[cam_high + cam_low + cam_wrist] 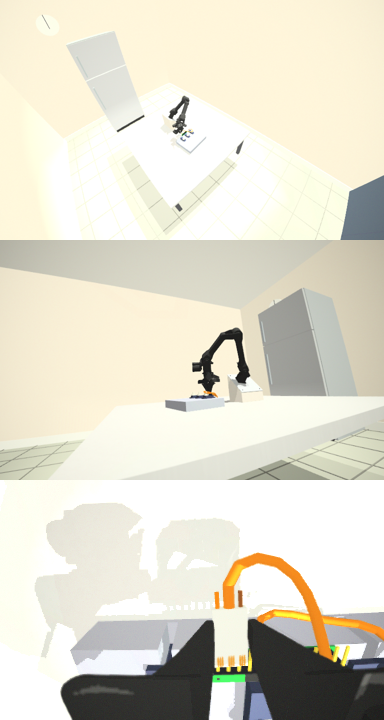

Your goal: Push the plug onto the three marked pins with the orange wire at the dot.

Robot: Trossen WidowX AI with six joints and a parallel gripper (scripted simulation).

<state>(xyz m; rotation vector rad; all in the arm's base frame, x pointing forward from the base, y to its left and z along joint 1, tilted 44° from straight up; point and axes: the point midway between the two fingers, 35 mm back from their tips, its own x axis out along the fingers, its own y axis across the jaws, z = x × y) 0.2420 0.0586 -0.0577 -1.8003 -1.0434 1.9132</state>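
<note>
The green band is 3 cm ahead of my gripper tip, 1 cm to the left of it and 1 cm above it. The rest, counted from my gripper tip: grey holder plate: 18 cm ahead, 8 cm to the left, 4 cm below.
</note>
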